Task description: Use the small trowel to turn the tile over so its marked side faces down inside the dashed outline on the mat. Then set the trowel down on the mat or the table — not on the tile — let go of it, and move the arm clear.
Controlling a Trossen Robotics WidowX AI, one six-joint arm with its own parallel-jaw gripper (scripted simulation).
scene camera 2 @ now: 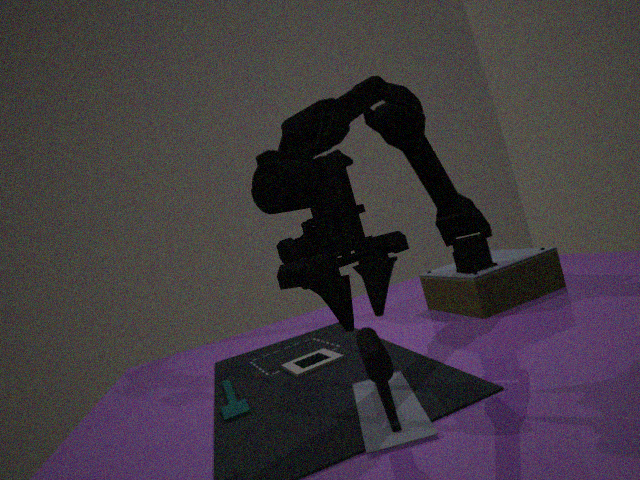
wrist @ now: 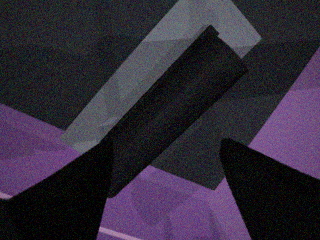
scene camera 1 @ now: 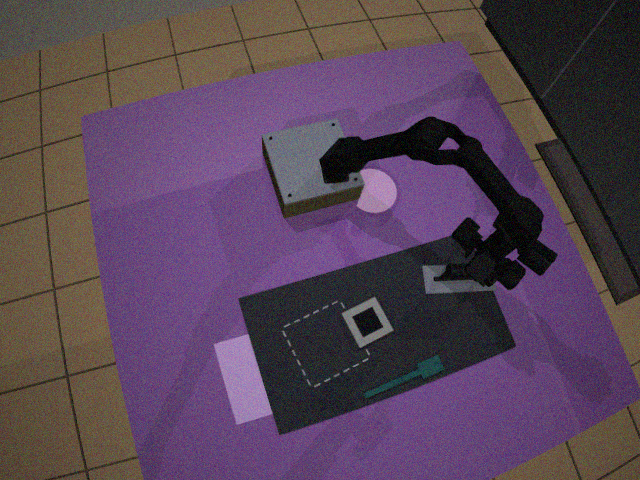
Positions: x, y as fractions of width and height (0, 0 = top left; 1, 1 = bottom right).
Labels:
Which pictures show my gripper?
Scene camera 2, the wrist view and scene camera 1: all of them.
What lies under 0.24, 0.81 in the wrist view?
My gripper.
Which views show the tile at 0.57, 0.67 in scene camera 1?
Scene camera 2 and scene camera 1 only.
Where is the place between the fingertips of my gripper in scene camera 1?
At 0.74, 0.55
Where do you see a teal t-shaped tool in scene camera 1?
0.68, 0.76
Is my gripper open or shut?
Open.

